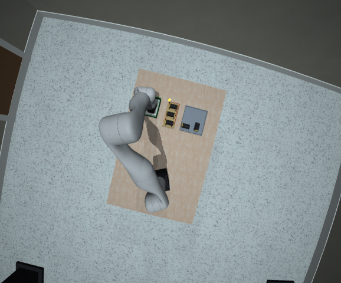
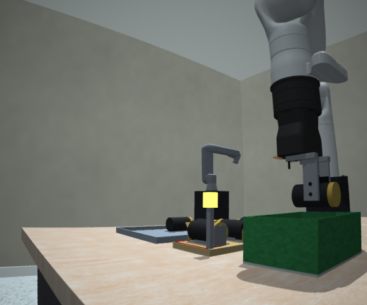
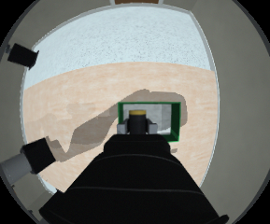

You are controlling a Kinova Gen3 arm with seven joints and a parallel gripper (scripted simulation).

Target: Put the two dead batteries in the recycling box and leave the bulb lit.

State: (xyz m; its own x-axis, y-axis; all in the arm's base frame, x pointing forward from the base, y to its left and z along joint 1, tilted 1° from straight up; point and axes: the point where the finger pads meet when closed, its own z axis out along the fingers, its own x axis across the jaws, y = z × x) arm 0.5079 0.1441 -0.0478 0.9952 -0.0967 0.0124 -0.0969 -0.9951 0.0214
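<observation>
Right now my hand is 3 cm short of the green recycling box, 1 cm to the left of it and 8 cm above it. Round my hand: grey tray: 2 cm behind, 34 cm to the right, 9 cm below.
</observation>
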